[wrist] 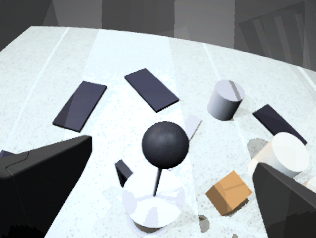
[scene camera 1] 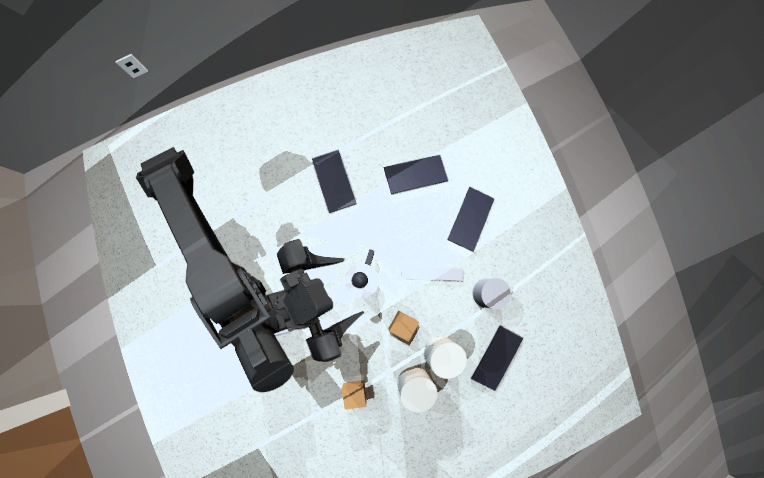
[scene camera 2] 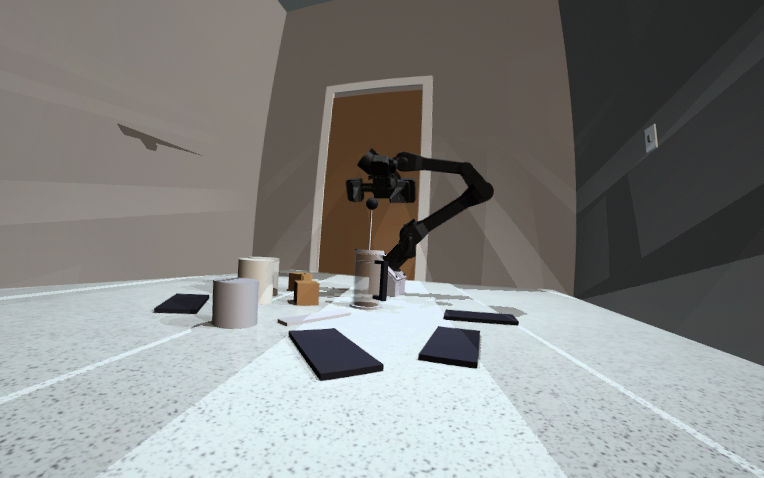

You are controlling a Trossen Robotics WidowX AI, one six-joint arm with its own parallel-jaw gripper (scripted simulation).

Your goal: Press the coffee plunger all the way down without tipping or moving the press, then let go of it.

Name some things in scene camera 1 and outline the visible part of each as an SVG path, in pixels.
My gripper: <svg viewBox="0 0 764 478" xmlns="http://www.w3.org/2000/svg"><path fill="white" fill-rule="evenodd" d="M284 243L276 254L282 273L286 274L280 279L284 289L266 296L263 295L268 303L265 305L265 308L271 317L269 320L270 330L275 334L286 329L292 331L309 327L312 337L306 339L306 343L312 359L320 362L333 361L341 357L340 346L342 346L341 338L343 334L364 312L361 311L346 317L323 330L319 317L333 309L333 300L329 297L323 281L318 277L310 279L304 270L335 265L345 261L345 259L315 255L309 251L307 246L303 247L299 239Z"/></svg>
A coffee press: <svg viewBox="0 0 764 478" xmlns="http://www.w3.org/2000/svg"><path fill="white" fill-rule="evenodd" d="M375 250L369 249L365 264L356 264L346 272L344 278L345 288L356 297L371 296L379 286L378 274L371 267Z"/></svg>
